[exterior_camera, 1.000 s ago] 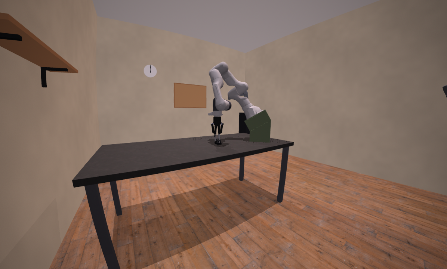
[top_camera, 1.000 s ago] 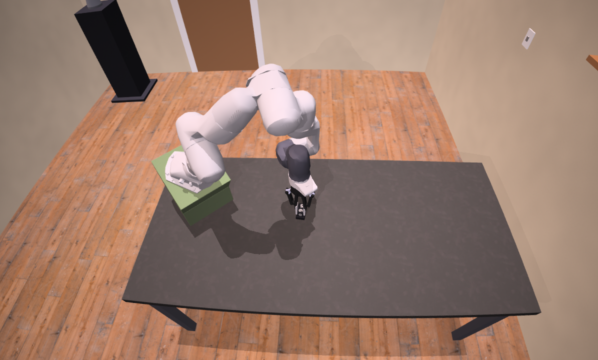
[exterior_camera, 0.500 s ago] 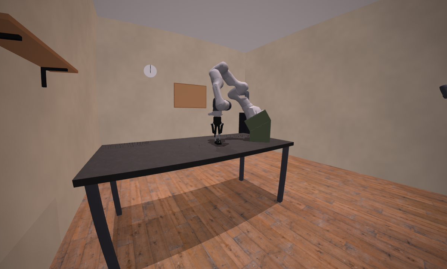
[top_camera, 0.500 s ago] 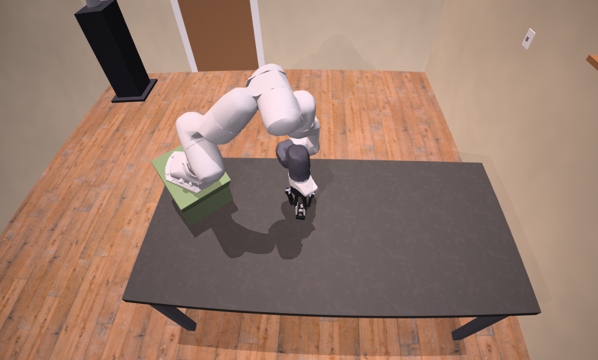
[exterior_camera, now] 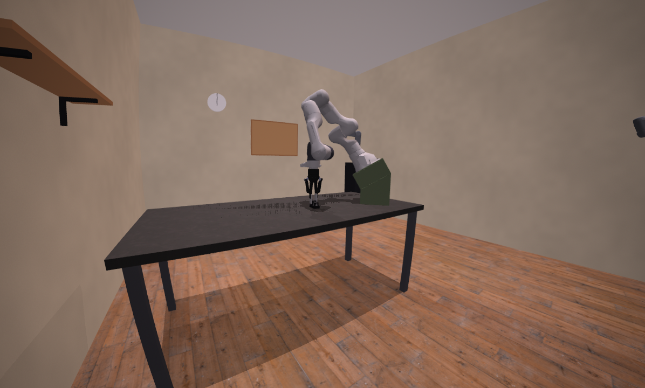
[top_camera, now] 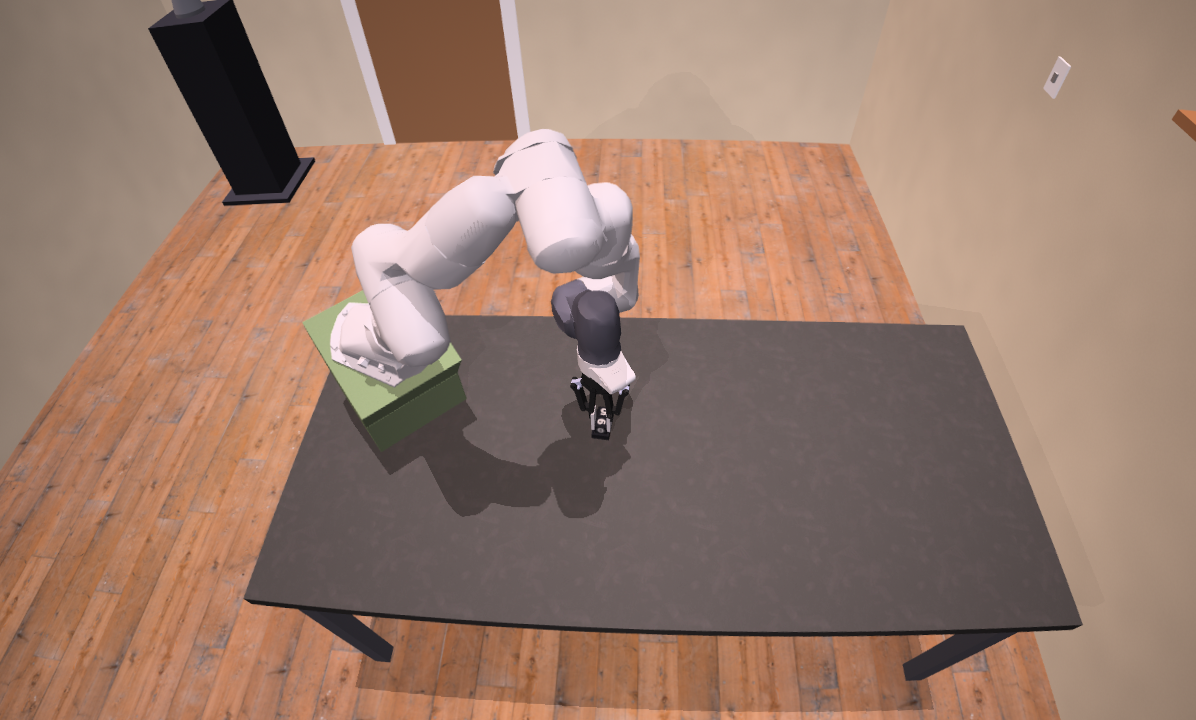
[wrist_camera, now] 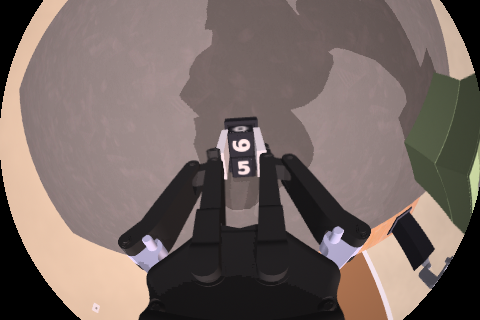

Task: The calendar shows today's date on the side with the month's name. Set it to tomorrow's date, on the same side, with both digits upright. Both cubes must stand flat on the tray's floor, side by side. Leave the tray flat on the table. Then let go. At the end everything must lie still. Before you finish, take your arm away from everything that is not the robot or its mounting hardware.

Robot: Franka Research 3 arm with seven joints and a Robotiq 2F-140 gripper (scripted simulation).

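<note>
Now: hand 5 cm above the black tray and 2 cm to the right of it. Also, from my hand: dark date cube (3 cm below).
</note>
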